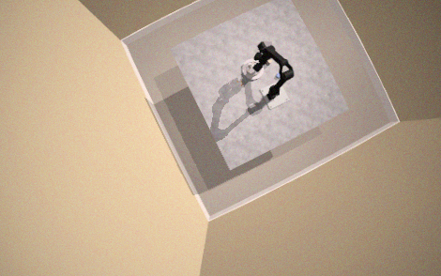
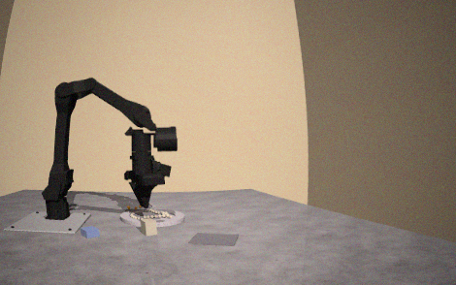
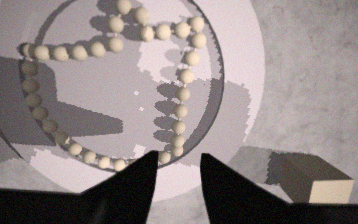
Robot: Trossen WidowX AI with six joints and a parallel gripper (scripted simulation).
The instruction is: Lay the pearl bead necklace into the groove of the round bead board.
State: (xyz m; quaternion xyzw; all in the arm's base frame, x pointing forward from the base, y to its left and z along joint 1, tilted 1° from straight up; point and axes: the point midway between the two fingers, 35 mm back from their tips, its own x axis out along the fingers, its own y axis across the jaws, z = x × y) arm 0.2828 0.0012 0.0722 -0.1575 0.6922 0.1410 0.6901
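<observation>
Right now the round bead board is 20 mm ahead of my gripper tip, 50 mm to the left of it and 40 mm below it. Round my gripper tip: flat grey plate: 170 mm ahead, 170 mm to the right, 40 mm below; cream cube: 20 mm ahead, 110 mm to the right, 30 mm below; blue block: 130 mm behind, 150 mm to the right, 40 mm below.
</observation>
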